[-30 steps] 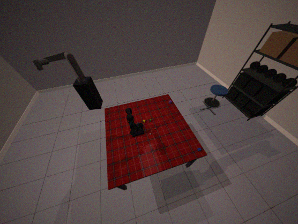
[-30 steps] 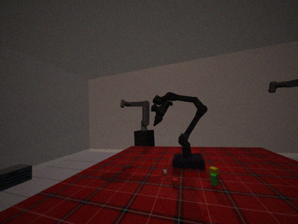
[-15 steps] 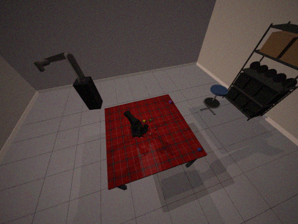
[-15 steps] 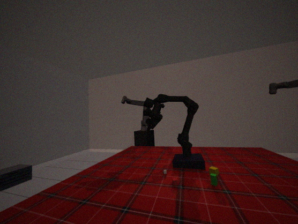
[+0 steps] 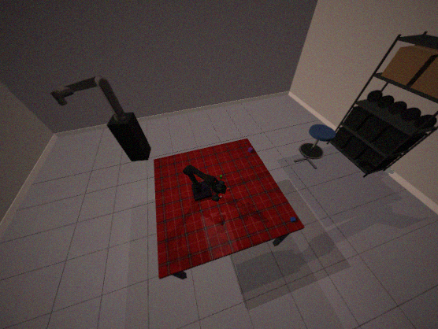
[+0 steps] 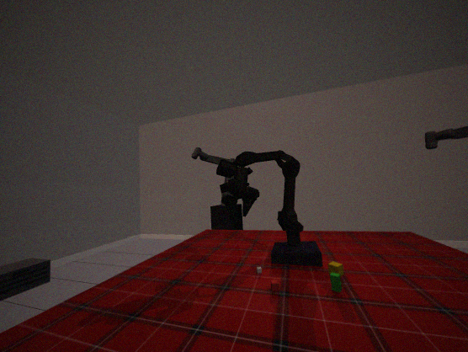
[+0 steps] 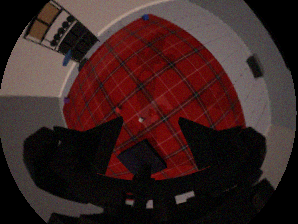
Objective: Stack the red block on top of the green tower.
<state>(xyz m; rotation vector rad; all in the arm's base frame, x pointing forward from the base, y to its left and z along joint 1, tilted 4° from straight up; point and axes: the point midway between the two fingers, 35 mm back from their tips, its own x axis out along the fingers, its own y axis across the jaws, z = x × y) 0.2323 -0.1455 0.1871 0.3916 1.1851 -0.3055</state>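
Right now the red block is 80 mm ahead of my gripper tip, 160 mm to the left of it and 180 mm below it. From my gripper tip the other things lie so: blue cube (640 mm ahead, 240 mm to the right, 170 mm below); yellow block (80 mm behind, 320 mm to the left, 170 mm below); small white cube (80 mm to the left, 180 mm below).
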